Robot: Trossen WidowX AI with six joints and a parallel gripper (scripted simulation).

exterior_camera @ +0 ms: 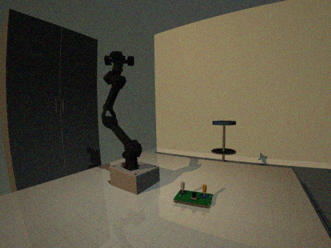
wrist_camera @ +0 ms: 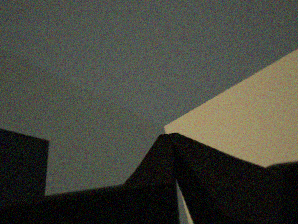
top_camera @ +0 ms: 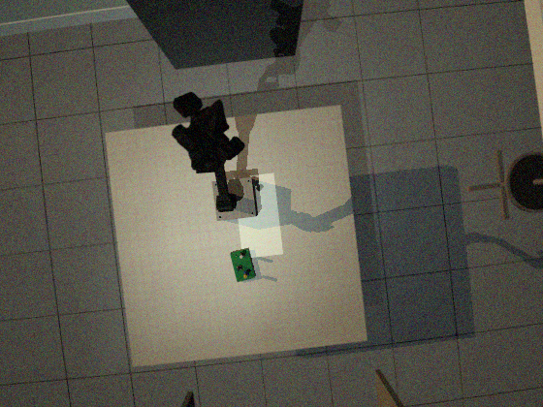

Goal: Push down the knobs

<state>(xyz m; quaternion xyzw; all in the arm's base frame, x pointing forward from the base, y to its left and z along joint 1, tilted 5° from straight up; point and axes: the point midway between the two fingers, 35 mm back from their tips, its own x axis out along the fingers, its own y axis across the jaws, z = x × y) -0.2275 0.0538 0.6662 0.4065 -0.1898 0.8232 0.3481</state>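
My gripper tip is now 75 cm above the pale knob, 49 cm short of it and 6 cm to the left of it. From my gripper tip the other things lie so: yellow knob: 74 cm below, 59 cm ahead, 4 cm to the right.
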